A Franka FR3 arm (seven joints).
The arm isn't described. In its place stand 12 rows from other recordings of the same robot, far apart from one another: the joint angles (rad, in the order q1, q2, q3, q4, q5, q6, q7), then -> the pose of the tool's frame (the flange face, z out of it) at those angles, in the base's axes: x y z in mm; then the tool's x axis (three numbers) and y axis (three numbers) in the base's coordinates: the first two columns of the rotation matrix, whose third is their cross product.
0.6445, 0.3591, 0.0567, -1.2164, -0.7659, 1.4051, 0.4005 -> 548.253, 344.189, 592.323, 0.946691, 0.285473, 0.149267, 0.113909, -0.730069, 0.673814
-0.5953, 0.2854, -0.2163, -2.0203, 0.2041, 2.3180, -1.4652 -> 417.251, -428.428, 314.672, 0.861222, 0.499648, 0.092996, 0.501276, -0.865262, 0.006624
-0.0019, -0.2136, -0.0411, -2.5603, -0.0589, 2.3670, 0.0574 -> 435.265, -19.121, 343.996, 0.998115, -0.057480, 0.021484, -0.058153, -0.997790, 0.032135
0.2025, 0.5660, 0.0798, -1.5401, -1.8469, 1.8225, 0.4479 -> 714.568, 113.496, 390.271, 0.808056, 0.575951, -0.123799, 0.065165, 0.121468, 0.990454
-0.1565, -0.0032, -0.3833, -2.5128, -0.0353, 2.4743, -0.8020 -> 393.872, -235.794, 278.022, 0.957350, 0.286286, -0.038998, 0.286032, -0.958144, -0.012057
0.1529, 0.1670, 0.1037, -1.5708, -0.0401, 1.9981, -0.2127 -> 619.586, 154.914, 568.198, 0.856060, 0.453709, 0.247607, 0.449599, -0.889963, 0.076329
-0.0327, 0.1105, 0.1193, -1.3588, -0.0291, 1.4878, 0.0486 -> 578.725, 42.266, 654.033, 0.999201, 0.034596, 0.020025, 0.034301, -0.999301, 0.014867
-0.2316, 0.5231, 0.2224, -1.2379, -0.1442, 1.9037, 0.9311 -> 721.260, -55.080, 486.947, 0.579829, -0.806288, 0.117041, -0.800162, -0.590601, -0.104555
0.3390, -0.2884, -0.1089, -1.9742, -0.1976, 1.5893, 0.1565 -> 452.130, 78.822, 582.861, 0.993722, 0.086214, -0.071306, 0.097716, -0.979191, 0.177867
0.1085, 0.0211, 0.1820, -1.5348, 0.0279, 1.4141, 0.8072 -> 520.352, 157.885, 617.284, 0.862038, -0.492349, -0.120343, -0.485941, -0.870336, 0.079853
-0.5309, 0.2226, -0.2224, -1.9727, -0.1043, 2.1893, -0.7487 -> 436.245, -408.021, 361.351, 0.993857, 0.056534, -0.095144, 0.065445, -0.993485, 0.093299
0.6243, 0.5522, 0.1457, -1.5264, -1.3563, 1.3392, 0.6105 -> 563.238, 351.500, 384.954, 0.906809, 0.418833, 0.047705, 0.017196, -0.149829, 0.988562
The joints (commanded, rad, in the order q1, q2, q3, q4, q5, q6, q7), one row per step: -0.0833, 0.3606, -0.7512, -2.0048, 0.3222, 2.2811, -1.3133; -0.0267, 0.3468, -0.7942, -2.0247, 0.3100, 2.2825, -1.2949; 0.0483, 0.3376, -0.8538, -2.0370, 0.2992, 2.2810, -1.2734; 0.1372, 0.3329, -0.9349, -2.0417, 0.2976, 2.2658, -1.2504; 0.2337, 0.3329, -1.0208, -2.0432, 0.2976, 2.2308, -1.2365; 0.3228, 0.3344, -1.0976, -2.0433, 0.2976, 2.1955, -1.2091; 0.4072, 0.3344, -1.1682, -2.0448, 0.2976, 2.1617, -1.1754; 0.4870, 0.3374, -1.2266, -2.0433, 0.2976, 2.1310, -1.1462; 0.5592, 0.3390, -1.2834, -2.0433, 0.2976, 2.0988, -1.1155
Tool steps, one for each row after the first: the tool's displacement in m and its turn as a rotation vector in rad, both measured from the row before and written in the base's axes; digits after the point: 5 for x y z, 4 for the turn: 0.00126, 0.00912, 0.00377, -0.0078, 0.0073, 0.0007; 0.00406, 0.00950, 0.00686, -0.0146, 0.0061, 0.0010; 0.00266, 0.00721, 0.01022, -0.0111, 0.0047, -0.0113; 0.00336, 0.01005, 0.00927, 0.0018, 0.0155, -0.0002; 0.00390, 0.01066, 0.00859, 0.0033, 0.0141, -0.0125; 0.00364, 0.01131, 0.00805, 0.0050, 0.0116, -0.0183; 0.00695, 0.01403, 0.00716, 0.0030, 0.0111, -0.0060; 0.00375, 0.01170, 0.00677, 0.0058, 0.0113, -0.0142
